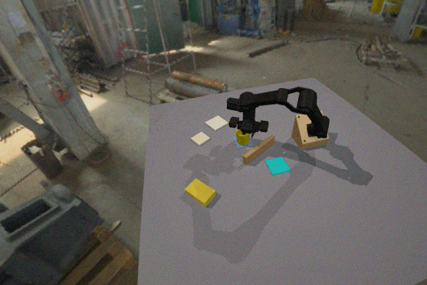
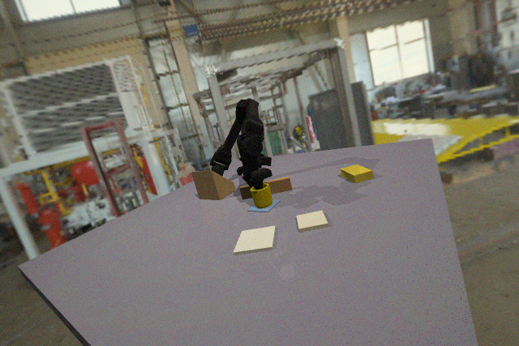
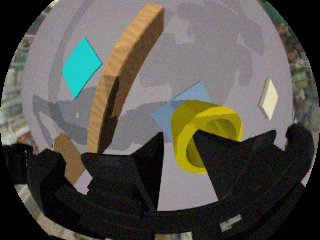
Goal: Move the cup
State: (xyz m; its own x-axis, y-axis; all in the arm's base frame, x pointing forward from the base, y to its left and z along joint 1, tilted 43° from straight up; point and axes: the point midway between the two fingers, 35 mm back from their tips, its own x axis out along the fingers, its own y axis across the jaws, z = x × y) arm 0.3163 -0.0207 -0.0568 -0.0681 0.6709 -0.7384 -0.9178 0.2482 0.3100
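The cyan pad lies 18 cm to the left of my gripper tip, 10 cm behind it and 5 cm below it. From my gripper tip the other things lie so: yellow cup 2 cm ahead, 1 cm to the right, 1 cm below; wooden bar 8 cm to the left, 4 cm behind, 2 cm below.
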